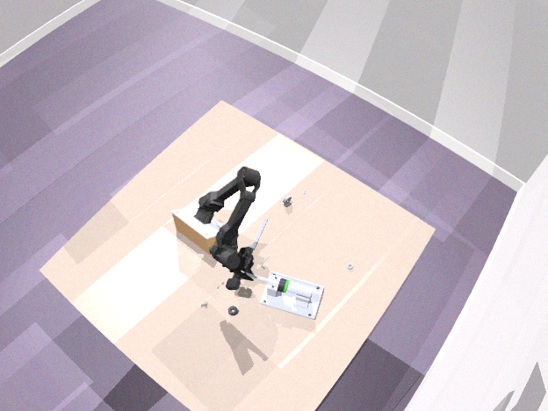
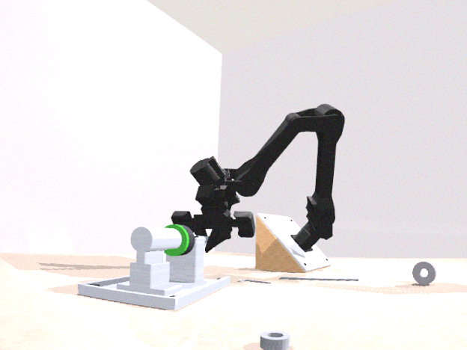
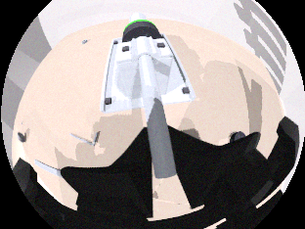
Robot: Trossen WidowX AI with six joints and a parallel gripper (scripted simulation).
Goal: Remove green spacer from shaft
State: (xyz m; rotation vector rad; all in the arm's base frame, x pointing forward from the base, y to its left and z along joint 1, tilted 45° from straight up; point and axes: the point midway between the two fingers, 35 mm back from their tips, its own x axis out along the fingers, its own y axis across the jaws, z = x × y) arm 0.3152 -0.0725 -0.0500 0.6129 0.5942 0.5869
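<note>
Right now my gripper tip is 5 cm short of the grey shaft, 2 cm to the right of it and 2 cm below it. Also, from my gripper tip: green spacer 13 cm ahead, 4 cm to the left, 2 cm above; dark spacer 10 cm ahead, 4 cm to the left, 2 cm above.
</note>
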